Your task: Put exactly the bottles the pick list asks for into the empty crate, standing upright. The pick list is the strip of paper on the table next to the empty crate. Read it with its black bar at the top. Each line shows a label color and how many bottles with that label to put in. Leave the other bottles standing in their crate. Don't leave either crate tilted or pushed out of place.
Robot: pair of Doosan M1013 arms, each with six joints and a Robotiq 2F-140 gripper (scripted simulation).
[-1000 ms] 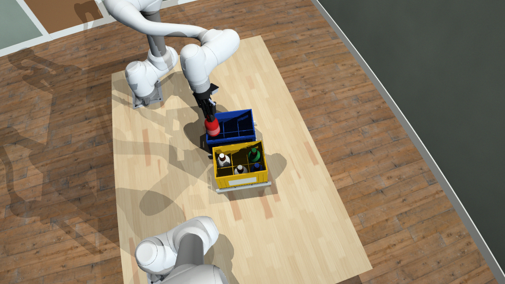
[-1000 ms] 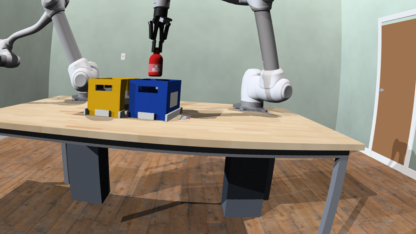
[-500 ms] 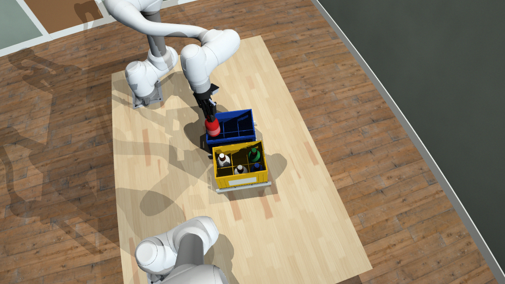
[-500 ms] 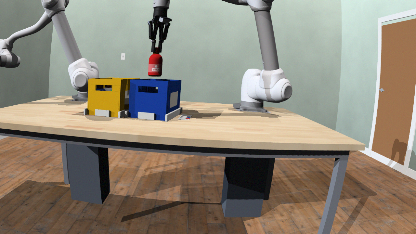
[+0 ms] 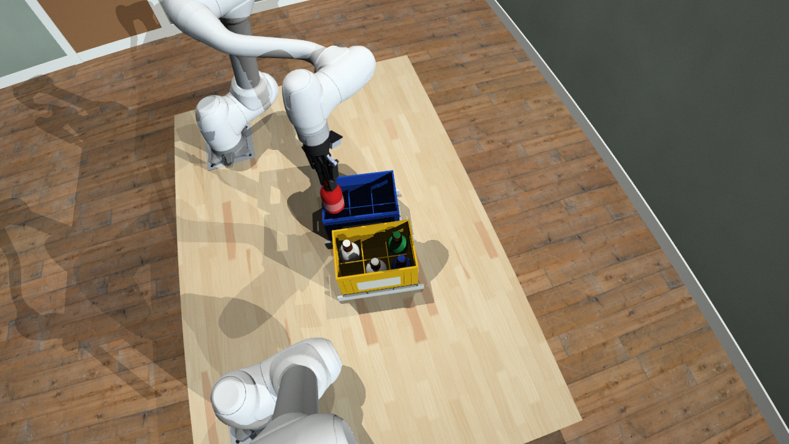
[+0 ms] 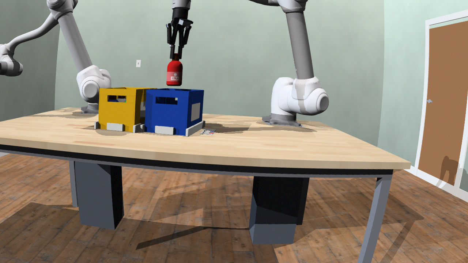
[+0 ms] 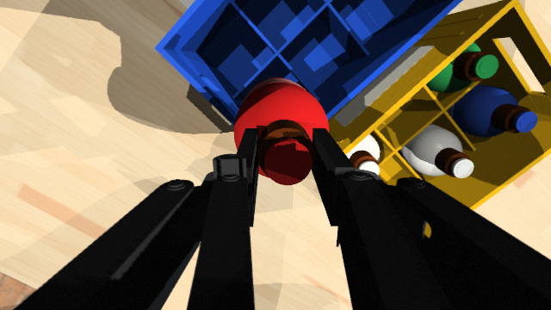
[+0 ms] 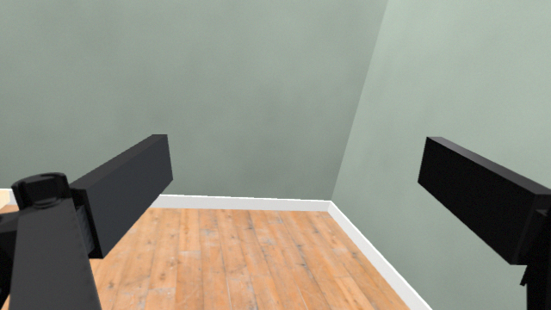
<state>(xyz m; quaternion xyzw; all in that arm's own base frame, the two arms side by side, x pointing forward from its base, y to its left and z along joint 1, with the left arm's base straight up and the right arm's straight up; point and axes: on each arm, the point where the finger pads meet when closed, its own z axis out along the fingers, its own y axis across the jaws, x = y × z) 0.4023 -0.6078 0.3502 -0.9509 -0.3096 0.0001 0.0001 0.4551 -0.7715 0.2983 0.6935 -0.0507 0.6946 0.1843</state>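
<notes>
The red bottle is 80 mm below my left hand. The rest, counted from my left hand: green bottle (260 mm below, 180 mm ahead, 160 mm to the right); yellow crate (270 mm below, 190 mm to the right, 90 mm ahead); blue crate (270 mm below, 90 mm ahead, 30 mm to the left).
</notes>
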